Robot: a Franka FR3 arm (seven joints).
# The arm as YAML. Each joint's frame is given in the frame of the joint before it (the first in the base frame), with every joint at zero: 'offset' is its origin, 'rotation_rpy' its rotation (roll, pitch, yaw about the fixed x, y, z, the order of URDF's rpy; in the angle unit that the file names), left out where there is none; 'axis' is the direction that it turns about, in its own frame. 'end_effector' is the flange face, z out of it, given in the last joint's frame.
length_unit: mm
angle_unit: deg
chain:
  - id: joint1
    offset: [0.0, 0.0, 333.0]
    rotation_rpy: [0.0, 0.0, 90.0]
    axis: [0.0, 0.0, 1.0]
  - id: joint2
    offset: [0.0, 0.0, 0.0]
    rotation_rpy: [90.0, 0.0, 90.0]
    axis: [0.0, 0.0, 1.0]
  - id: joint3
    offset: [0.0, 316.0, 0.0]
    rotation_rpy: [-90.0, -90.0, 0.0]
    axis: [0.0, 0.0, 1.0]
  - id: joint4
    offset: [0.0, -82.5, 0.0]
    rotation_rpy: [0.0, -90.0, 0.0]
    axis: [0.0, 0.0, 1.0]
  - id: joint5
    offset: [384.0, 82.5, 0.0]
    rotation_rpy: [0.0, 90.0, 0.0]
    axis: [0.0, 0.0, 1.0]
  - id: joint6
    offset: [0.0, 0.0, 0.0]
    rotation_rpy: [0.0, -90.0, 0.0]
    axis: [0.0, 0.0, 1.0]
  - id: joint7
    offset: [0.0, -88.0, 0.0]
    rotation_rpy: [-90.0, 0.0, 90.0]
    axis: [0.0, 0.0, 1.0]
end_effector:
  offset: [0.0, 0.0, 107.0]
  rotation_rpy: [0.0, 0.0, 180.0]
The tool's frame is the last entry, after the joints.
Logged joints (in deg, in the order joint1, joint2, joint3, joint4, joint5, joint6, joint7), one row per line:
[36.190, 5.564, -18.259, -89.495, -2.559, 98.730, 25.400]
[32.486, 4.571, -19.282, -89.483, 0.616, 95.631, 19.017]
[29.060, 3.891, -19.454, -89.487, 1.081, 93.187, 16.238]
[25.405, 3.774, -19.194, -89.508, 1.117, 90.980, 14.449]
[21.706, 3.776, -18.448, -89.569, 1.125, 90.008, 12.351]
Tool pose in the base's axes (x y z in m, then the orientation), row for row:
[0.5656, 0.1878, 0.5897, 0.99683, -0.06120, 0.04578, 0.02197]
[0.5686, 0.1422, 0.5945, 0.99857, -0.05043, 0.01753, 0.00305]
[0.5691, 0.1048, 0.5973, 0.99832, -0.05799, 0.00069, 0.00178]
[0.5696, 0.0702, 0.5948, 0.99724, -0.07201, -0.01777, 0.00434]
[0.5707, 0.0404, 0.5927, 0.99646, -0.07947, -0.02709, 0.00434]
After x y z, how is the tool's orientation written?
As a quaternion, x y z w.
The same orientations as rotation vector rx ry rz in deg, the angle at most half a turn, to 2 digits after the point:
[176.96, -10.86, 8.13]
[179.39, -9.06, 3.15]
[179.49, -10.43, 0.12]
[179.01, -12.93, -3.19]
[178.87, -14.27, -4.86]

